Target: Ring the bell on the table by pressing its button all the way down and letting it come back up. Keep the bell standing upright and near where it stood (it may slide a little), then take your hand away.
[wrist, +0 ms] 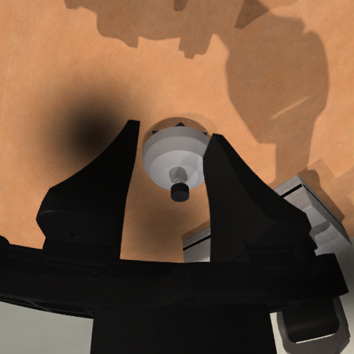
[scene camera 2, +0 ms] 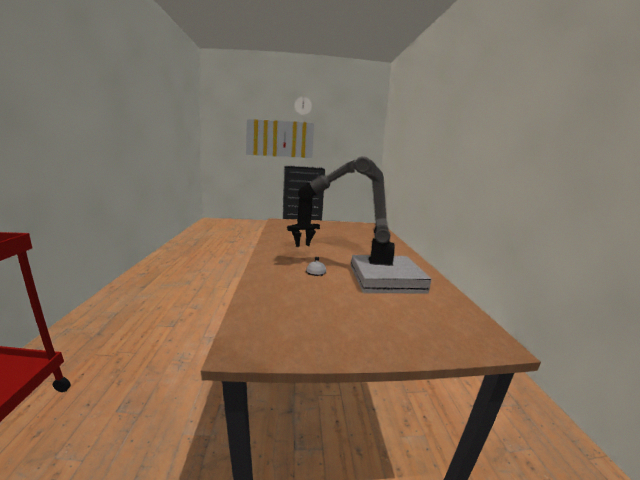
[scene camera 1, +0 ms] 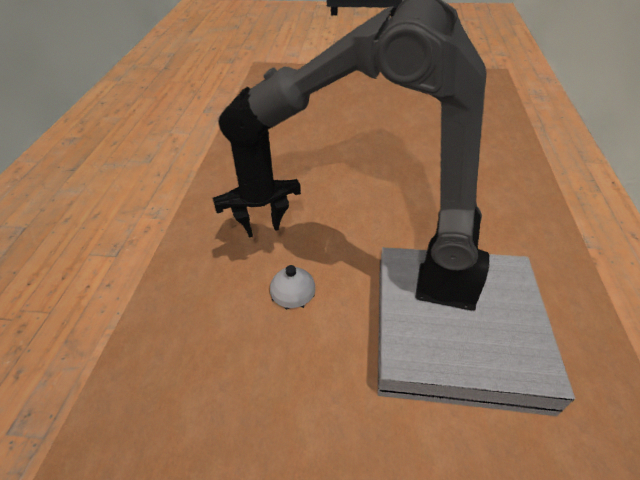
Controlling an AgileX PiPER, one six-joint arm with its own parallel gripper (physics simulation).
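Observation:
The bell [scene camera 1: 292, 289] [scene camera 2: 315, 269] [wrist: 170, 150] is a light grey dome, standing upright on the table. Its black button [scene camera 1: 291, 270] [scene camera 2: 316, 258] [wrist: 180, 192] stands up at the top, with nothing touching it. My gripper [scene camera 1: 264, 233] [scene camera 2: 302, 245] [wrist: 173, 140] is open and empty, pointing down and held above the table and higher than the bell. In the two scene views it is a little behind and to the left of the bell. In the wrist view the bell shows between the fingers, and the right finger hides a little of its right edge.
A grey block [scene camera 1: 465, 341] [scene camera 2: 397, 283] [wrist: 297, 192] carries the arm's base, to the right of the bell. The brown table [scene camera 1: 232, 403] [scene camera 2: 361, 330] has its left edge beyond the gripper. A red cart [scene camera 2: 37, 302] stands on the floor at the left.

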